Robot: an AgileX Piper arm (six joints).
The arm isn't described. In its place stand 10 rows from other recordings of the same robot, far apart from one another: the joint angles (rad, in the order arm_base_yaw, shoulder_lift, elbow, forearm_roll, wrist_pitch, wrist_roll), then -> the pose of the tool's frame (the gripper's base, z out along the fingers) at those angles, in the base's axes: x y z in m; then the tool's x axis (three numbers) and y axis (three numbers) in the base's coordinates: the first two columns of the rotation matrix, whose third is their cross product.
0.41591 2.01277 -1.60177 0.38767 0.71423 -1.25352 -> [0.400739 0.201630 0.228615 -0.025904 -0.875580 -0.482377 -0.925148 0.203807 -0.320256]
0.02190 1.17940 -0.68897 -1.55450 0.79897 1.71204 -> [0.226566 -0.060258 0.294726 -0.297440 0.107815 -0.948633 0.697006 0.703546 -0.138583]
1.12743 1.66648 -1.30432 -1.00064 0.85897 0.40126 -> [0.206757 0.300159 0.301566 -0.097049 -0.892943 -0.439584 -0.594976 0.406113 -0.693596]
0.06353 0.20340 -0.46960 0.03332 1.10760 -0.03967 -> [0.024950 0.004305 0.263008 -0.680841 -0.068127 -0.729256 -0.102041 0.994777 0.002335]
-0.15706 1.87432 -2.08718 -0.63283 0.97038 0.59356 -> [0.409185 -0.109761 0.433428 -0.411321 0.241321 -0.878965 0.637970 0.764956 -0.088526]
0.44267 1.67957 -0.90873 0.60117 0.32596 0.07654 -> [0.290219 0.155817 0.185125 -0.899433 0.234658 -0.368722 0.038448 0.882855 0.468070]
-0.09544 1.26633 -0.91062 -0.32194 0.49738 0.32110 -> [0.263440 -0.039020 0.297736 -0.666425 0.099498 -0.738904 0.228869 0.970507 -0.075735]
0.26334 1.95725 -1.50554 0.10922 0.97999 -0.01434 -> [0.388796 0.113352 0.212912 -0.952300 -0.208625 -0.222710 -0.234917 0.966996 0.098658]
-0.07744 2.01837 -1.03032 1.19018 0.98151 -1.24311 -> [0.343757 0.043775 0.120878 -0.918910 -0.114906 -0.377361 -0.359476 0.637826 0.681142]
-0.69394 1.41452 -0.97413 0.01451 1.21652 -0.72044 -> [0.183113 -0.150736 0.250875 -0.999723 -0.021424 -0.009775 -0.021518 0.999723 0.009535]
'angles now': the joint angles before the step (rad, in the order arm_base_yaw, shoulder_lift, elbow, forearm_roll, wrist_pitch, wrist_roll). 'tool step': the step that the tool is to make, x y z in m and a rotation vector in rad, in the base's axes. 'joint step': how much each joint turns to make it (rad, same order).
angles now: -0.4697, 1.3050, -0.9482, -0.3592, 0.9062, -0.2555
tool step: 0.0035, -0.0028, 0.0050, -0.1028, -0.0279, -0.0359
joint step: 0.0312, 0.0001, 0.0001, -0.1463, -0.0279, 0.1382
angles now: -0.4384, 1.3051, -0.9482, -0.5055, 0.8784, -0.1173
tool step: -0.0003, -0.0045, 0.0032, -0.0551, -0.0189, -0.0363
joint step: 0.0015, 0.0000, -0.0001, -0.0820, -0.0097, 0.0804
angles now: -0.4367, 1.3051, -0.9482, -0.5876, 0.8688, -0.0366
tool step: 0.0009, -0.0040, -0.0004, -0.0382, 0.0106, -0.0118
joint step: 0.0000, 0.0107, -0.0001, -0.0580, -0.0013, 0.0365
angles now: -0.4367, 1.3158, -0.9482, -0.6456, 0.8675, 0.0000
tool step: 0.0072, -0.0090, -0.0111, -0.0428, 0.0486, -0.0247
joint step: -0.0002, 0.0578, 0.0000, -0.0932, 0.0019, 0.0683
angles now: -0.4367, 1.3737, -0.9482, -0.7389, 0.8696, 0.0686
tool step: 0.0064, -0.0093, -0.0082, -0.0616, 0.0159, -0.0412
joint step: -0.0001, 0.0509, -0.0002, -0.1173, -0.0001, 0.1138
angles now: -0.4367, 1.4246, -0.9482, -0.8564, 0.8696, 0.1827
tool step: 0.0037, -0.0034, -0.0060, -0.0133, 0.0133, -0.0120
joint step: 0.0002, 0.0282, -0.0002, -0.0352, 0.0002, 0.0368
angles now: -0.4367, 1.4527, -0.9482, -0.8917, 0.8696, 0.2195
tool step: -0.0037, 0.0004, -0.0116, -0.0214, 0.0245, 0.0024
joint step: 0.0025, 0.0067, 0.0472, -0.0613, -0.0144, 0.0530
